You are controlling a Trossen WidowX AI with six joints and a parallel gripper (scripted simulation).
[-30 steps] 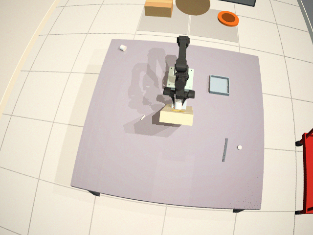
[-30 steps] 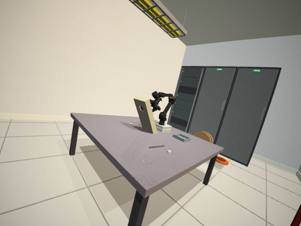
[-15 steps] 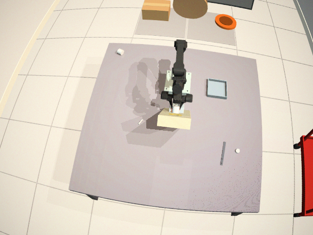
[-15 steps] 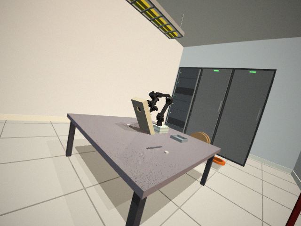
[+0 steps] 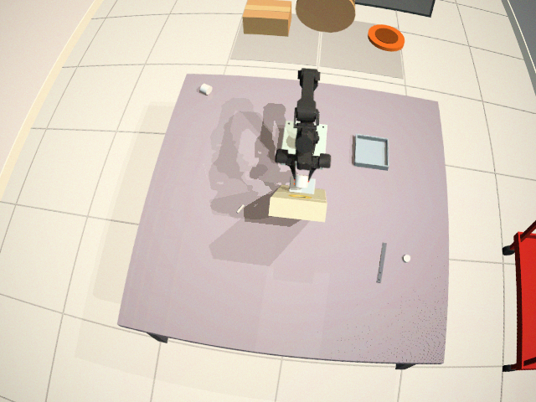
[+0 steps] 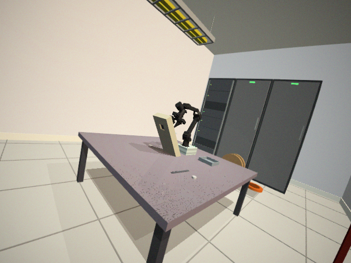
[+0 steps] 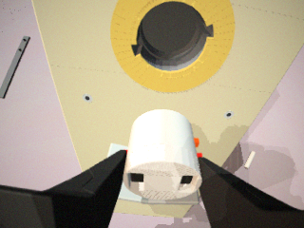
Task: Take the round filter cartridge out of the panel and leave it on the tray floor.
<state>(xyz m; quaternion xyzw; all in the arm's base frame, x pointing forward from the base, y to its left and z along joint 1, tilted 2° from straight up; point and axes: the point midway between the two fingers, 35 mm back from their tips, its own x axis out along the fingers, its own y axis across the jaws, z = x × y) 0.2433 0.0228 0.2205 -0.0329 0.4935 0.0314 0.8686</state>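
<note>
The blue-grey tray is 350 mm behind my gripper tip, 260 mm to the left of it and 250 mm below it. Round my gripper tip: round filter cartridge: right at my gripper tip; then small white stick: 260 mm below, 230 mm to the right, 30 mm ahead.
</note>
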